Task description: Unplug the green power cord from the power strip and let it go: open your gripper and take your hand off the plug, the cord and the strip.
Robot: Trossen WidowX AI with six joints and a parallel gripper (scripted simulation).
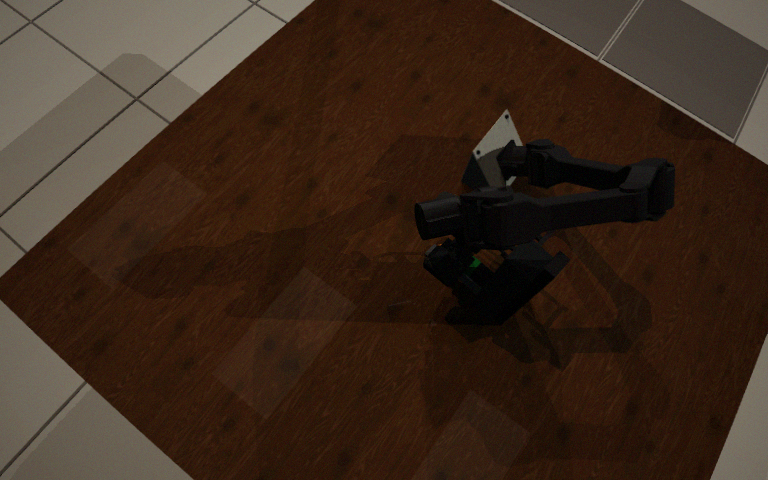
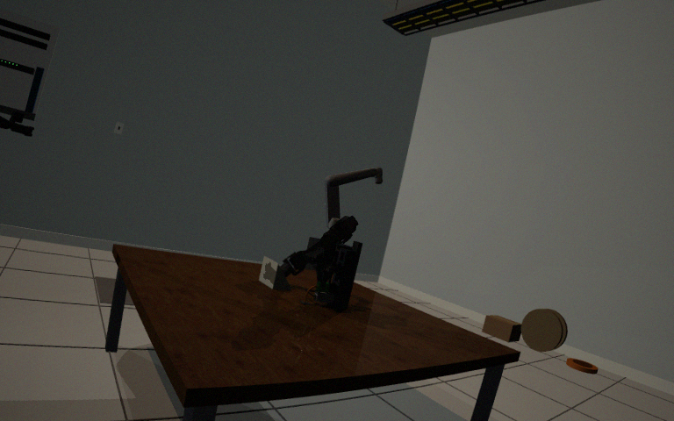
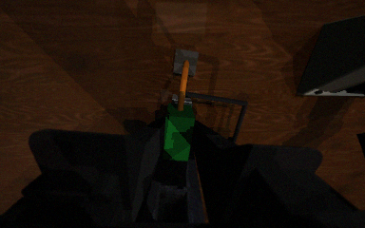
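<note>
My gripper tip is 30 mm to the right of the green plug. Round my gripper tip: black power strip (100 mm to the left, 40 mm above).
</note>
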